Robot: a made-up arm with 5 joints. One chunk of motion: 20 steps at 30 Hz.
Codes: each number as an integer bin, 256 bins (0 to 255) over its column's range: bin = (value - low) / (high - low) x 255, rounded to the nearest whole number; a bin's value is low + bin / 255 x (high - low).
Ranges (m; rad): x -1..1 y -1..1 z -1..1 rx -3.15..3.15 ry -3.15..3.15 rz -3.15..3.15
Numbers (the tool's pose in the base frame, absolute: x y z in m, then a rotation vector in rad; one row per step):
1: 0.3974 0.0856 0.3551 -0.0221 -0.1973 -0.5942
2: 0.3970 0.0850 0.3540 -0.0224 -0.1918 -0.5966
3: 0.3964 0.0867 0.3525 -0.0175 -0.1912 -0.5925
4: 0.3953 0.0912 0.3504 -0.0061 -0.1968 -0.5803
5: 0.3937 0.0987 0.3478 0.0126 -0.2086 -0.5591
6: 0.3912 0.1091 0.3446 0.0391 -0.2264 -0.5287
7: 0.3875 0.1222 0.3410 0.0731 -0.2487 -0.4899
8: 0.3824 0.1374 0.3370 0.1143 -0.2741 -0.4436
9: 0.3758 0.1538 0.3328 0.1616 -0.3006 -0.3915
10: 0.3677 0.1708 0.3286 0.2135 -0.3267 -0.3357
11: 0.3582 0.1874 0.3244 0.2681 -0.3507 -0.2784
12: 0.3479 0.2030 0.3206 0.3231 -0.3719 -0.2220
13: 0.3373 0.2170 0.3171 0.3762 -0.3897 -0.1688
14: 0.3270 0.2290 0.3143 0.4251 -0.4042 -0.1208
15: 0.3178 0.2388 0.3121 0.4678 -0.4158 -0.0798
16: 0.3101 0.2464 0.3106 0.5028 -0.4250 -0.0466
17: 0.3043 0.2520 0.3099 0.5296 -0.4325 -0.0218
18: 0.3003 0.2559 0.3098 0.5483 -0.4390 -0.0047
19: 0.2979 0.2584 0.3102 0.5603 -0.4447 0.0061
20: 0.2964 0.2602 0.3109 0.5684 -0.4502 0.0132
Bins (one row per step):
1: 178 138 173 127 120 103
2: 178 138 173 127 120 103
3: 178 139 172 127 120 104
4: 178 139 172 127 120 104
5: 178 140 172 128 119 105
6: 177 141 171 129 118 106
7: 177 143 171 130 117 108
8: 176 145 170 132 116 110
9: 175 147 170 134 115 112
10: 174 149 169 136 114 114
11: 173 151 169 138 113 116
12: 172 153 168 141 112 119
13: 171 155 168 143 112 121
14: 169 157 168 145 111 123
15: 168 158 167 146 111 124
16: 167 159 167 148 110 126
17: 166 160 167 149 110 127
18: 166 160 167 150 110 127
19: 165 160 167 150 110 128
20: 165 161 167 151 109 128

